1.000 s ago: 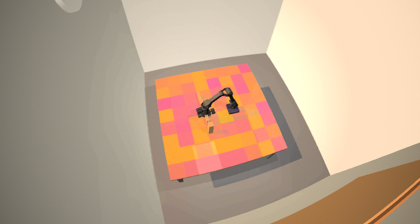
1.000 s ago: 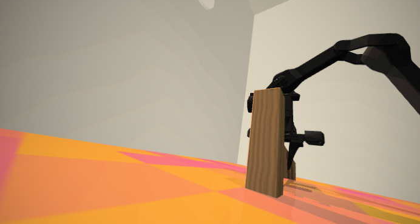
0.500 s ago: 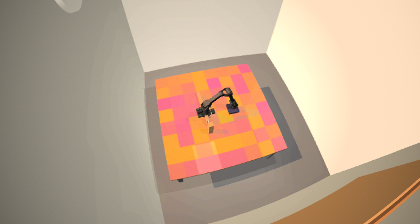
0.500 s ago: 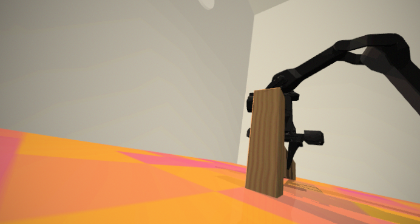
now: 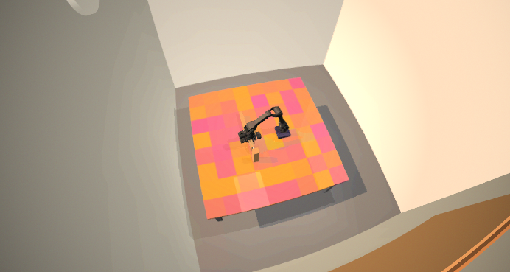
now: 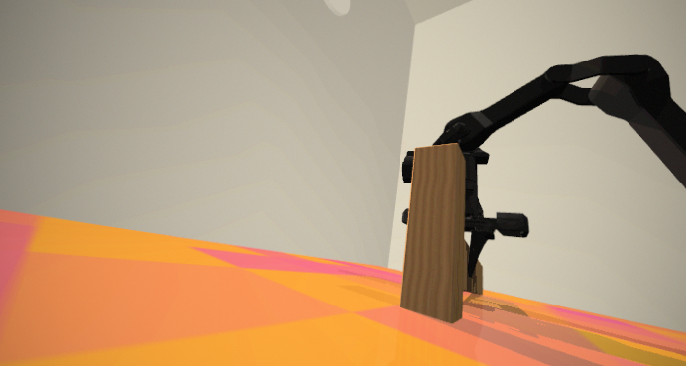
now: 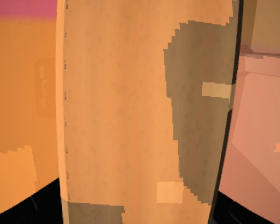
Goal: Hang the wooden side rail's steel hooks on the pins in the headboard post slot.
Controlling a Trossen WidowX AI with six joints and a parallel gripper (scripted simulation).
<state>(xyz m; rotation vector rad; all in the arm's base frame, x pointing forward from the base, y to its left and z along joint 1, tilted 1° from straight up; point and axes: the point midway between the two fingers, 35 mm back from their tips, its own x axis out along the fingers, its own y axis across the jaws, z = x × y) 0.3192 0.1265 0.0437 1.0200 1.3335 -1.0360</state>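
My gripper tip is 40 mm past the wooden headboard post, 160 mm to the right of it and 40 mm below it.
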